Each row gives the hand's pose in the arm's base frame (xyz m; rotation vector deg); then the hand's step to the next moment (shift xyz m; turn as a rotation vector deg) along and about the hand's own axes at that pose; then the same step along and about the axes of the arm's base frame.
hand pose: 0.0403 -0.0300 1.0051 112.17 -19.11 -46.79
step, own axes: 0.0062 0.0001 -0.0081 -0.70 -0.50 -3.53
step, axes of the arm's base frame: 0.0100 0.0021 0.0002 1.78 3.01 0.99
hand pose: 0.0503 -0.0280 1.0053 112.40 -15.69 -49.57
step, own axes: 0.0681 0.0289 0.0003 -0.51 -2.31 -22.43
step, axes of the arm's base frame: 0.0536 -0.0504 -0.0074 14.32 16.63 5.21
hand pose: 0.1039 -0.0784 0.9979 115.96 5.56 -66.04
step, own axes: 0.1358 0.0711 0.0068 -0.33 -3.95 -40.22
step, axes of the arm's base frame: 0.1044 -0.0937 -0.0622 26.10 29.51 9.01
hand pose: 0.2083 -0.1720 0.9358 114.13 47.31 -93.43
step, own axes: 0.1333 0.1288 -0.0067 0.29 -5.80 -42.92
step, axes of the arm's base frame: 0.1102 -0.0662 -0.1337 26.85 32.75 9.05
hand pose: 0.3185 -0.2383 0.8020 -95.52 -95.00 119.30
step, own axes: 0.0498 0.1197 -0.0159 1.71 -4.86 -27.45
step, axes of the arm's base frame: 0.0565 -0.0139 -0.1170 15.87 22.31 5.52
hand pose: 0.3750 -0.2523 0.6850 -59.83 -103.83 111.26
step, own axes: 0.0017 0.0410 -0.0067 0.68 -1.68 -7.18
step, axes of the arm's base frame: 0.0140 -0.0009 -0.0391 3.88 6.06 1.76
